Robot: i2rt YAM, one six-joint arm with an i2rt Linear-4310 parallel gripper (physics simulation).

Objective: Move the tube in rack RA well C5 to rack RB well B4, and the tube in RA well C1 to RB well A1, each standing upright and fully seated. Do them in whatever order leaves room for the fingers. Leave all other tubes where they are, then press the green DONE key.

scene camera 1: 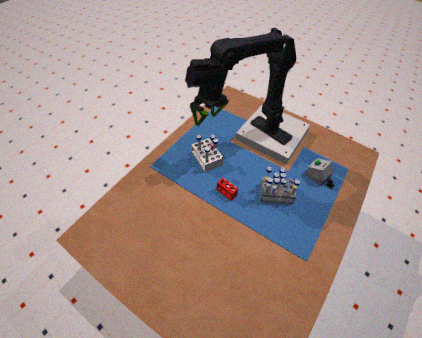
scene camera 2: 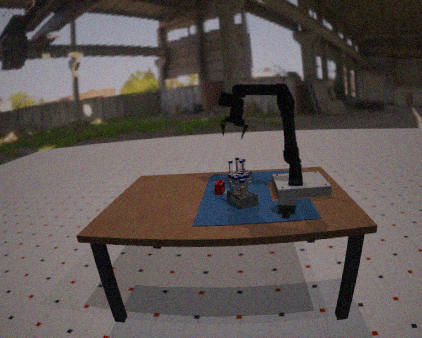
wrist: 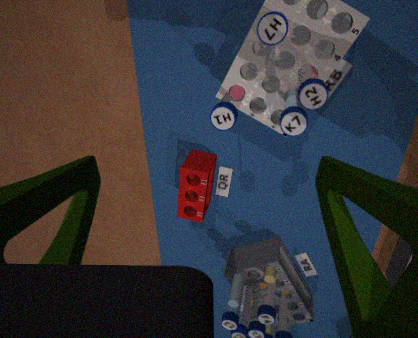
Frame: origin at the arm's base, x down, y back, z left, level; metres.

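Seen in the pictures: gripper, fingertip midpoint: (scene camera 1: 205, 120) (scene camera 2: 232, 137) (wrist: 208, 168); arm's base, link origin: (scene camera 1: 271, 130) (scene camera 2: 295, 179).
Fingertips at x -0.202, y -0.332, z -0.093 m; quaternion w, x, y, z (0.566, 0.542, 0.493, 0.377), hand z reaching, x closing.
Offsets run from my fingertips to a thing's top centre. "pt": to the spot under its first point. Level surfaces: height alone.
My gripper (scene camera 1: 207, 119) (scene camera 2: 233, 136) (wrist: 208, 168) is open and empty, high above the table. White rack RB {dx +0.195, dy +0.026, dz -0.016 m} (scene camera 1: 212, 164) (wrist: 357, 17) stands on the blue mat. It holds upright tubes with blue-rimmed caps, marked H1 {pt dx +0.120, dy -0.012, dz +0.022 m} (wrist: 223, 116), K7 {pt dx +0.120, dy +0.041, dz +0.013 m} (wrist: 293, 121), H2 {pt dx +0.120, dy +0.048, dz -0.011 m} (wrist: 312, 93) and H7 {dx +0.120, dy +0.009, dz -0.047 m} (wrist: 272, 28); I cannot tell every well. Grey rack RA {dx +0.195, dy +0.095, dz +0.308 m} (scene camera 1: 278, 200) (scene camera 2: 243, 201) (wrist: 254, 256) holds several capped tubes, crowded at the bottom edge of the wrist view. Their labels and wells are too small or hidden to tell. The green DONE key {pt dx +0.176, dy +0.299, dz +0.360 m} (scene camera 1: 318, 162) sits on a grey box.
The red QR block {dx +0.195, dy -0.042, dz +0.165 m} (scene camera 1: 227, 189) (scene camera 2: 219, 188) (wrist: 200, 160) with three holes stands between the racks, near the edge of the blue mat {dx +0.248 m} (scene camera 1: 250, 235). The arm's white base plate (scene camera 1: 250, 137) (scene camera 2: 312, 191) is at the table's back. The grey key box {dx +0.161, dy +0.298, dz +0.382 m} (scene camera 1: 320, 172) stands beyond RA.
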